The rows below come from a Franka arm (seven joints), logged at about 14 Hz.
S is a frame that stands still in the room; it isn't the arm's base.
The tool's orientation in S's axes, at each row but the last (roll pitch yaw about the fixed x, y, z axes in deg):
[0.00 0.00 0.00]
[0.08 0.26 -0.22]
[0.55 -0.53 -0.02]
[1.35 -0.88 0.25]
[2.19 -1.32 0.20]
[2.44 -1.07 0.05]
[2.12 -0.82 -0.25]
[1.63 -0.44 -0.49]
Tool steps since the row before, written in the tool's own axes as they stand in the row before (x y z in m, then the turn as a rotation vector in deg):
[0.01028 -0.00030 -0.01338 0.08 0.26 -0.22]
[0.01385 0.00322 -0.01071 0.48 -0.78 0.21]
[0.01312 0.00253 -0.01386 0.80 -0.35 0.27]
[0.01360 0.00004 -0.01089 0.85 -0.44 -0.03]
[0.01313 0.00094 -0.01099 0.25 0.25 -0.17]
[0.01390 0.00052 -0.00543 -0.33 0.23 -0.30]
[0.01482 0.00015 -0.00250 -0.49 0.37 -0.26]
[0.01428 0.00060 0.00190 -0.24 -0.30 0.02]
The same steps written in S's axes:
[0.01028 -0.00030 -0.01338 0.08 0.26 -0.22]
[0.01381 0.00318 -0.01077 0.48 -0.78 0.21]
[0.01325 0.00266 -0.01371 0.80 -0.35 0.27]
[0.01376 0.00036 -0.01068 0.85 -0.44 -0.03]
[0.01337 0.00141 -0.01064 0.25 0.26 -0.15]
[0.01400 0.00076 -0.00514 -0.32 0.24 -0.30]
[0.01486 0.00018 -0.00228 -0.48 0.38 -0.25]
[0.01427 0.00042 0.00203 -0.24 -0.30 0.01]

